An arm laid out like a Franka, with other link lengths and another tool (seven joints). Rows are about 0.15 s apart.
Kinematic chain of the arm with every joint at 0, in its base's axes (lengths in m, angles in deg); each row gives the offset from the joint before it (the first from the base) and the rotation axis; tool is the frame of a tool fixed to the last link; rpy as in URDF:
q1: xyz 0 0 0.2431 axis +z
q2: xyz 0 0 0 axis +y
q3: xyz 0 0 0.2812 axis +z
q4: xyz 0.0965 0 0 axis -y
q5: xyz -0.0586 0 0.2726 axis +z
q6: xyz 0 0 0 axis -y
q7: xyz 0.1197 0 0 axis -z
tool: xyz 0.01 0.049 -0.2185 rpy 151.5 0 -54.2
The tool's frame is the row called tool.
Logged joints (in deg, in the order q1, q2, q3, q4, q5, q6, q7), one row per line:
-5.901, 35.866, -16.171, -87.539, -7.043, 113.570, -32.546
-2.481, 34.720, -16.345, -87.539, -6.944, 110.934, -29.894
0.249, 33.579, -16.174, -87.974, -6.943, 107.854, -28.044
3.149, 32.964, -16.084, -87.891, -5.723, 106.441, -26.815
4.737, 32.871, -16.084, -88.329, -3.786, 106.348, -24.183
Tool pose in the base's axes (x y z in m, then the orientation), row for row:
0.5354, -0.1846, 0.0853, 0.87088, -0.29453, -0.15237, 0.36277
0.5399, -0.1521, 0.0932, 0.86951, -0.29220, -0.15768, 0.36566
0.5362, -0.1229, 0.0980, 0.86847, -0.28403, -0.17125, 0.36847
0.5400, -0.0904, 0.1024, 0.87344, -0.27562, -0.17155, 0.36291
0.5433, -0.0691, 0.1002, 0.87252, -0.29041, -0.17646, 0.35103
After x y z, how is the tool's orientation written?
As a quaternion, x y z w.
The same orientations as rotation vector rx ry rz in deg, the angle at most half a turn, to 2 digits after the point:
128.46, -43.45, -22.48
128.08, -43.04, -23.23
127.76, -41.78, -25.19
128.83, -40.65, -25.30
129.43, -43.08, -26.18

